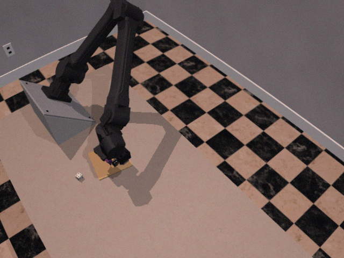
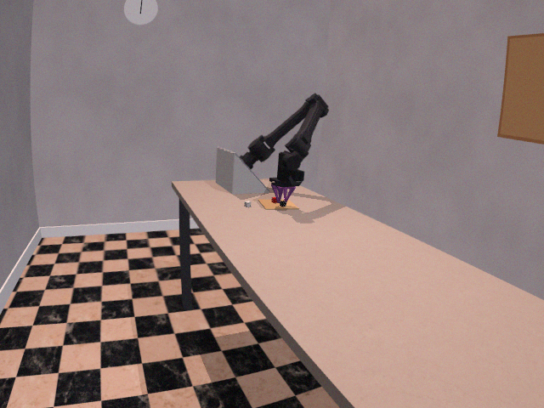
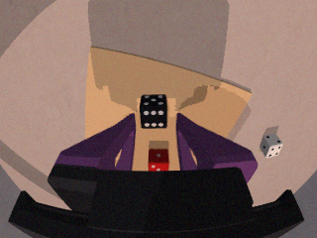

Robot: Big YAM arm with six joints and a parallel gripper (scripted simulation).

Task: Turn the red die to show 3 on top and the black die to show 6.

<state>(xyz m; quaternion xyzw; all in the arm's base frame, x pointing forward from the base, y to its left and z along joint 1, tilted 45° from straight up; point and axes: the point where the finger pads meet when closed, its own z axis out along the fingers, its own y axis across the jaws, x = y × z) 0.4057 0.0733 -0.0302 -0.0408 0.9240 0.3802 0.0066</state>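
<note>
Now: the black die 10 mm ahead of my hand and 10 mm below it. Also, from my hand: orange mat: 30 mm behind, 20 mm below; white die: 30 mm behind, 140 mm to the right, 10 mm below; red die: 50 mm behind, 10 mm to the right, 10 mm below.
</note>
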